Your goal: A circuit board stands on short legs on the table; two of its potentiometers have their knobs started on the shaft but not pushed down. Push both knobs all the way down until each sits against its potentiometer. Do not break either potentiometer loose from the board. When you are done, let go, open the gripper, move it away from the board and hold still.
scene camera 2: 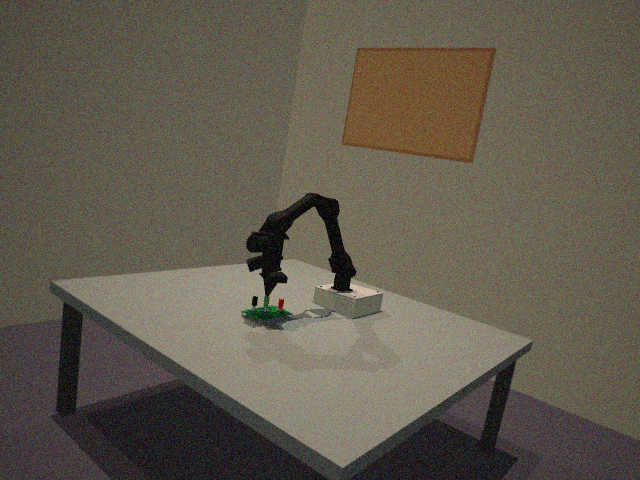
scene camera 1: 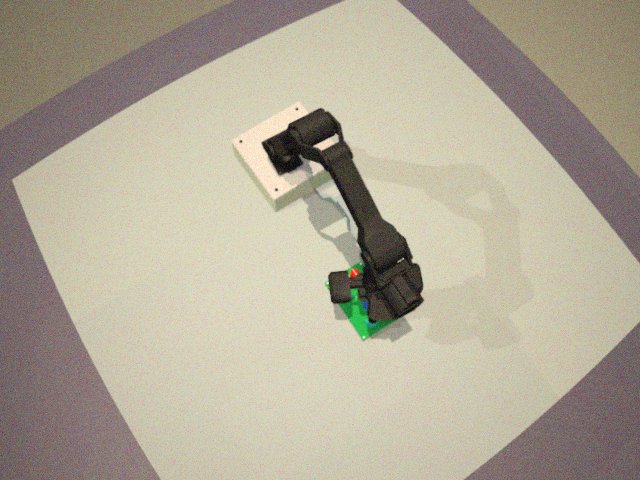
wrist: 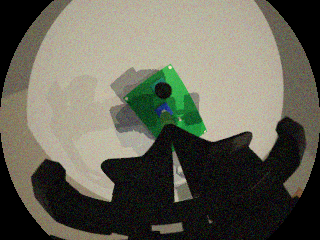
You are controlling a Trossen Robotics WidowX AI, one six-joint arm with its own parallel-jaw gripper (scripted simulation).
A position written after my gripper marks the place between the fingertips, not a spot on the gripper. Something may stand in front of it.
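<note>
My gripper (scene camera 1: pixel 372 296) is shut and holds nothing. Scene camera 2 and the wrist view show it too: the gripper (scene camera 2: pixel 267 295), the gripper (wrist: pixel 168 127).
</note>
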